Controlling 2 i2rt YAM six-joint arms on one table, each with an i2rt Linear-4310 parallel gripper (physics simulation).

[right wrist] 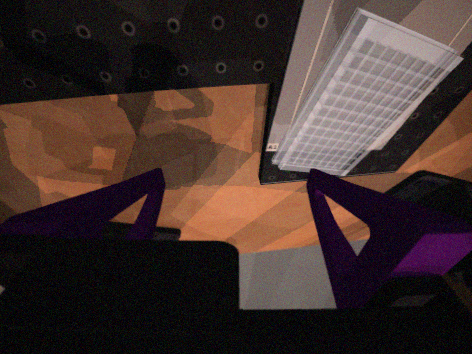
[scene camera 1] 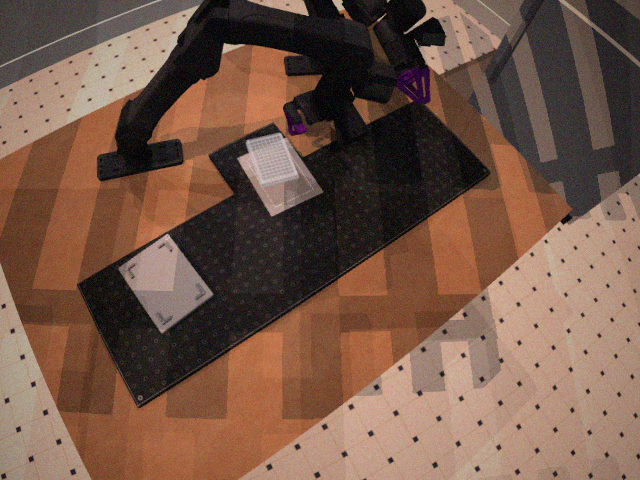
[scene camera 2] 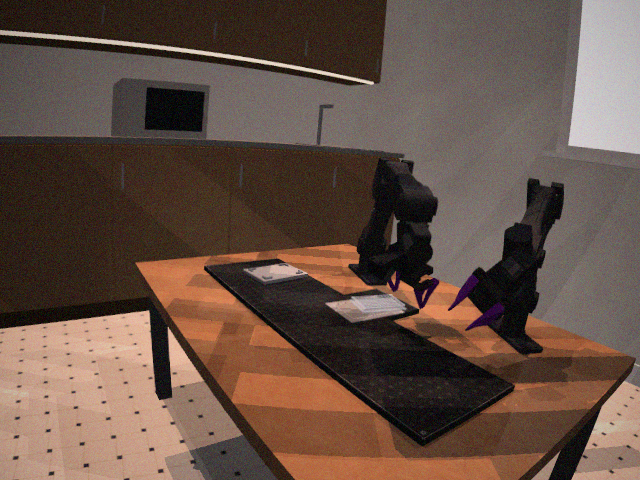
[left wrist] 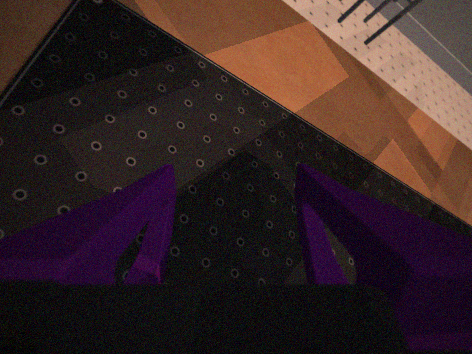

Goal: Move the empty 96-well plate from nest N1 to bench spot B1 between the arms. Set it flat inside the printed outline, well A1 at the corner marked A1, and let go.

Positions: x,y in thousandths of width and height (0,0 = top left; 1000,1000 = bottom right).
The right gripper (scene camera 1: 482,264) is open, with nothing in its grasp. Also in view: a white well plate (scene camera 1: 426,339). Further things: the left gripper (scene camera 2: 715,666) and a grey nest (scene camera 1: 254,582).
The white well plate shows as well in the right wrist view (right wrist: 802,202) and in scene camera 2 (scene camera 2: 591,632). The left gripper shows as well in scene camera 1 (scene camera 1: 663,216) and in the left wrist view (left wrist: 499,501). The right gripper shows as well in the right wrist view (right wrist: 499,499) and in scene camera 2 (scene camera 2: 638,624). The left wrist view misses the white well plate: it is out of frame.
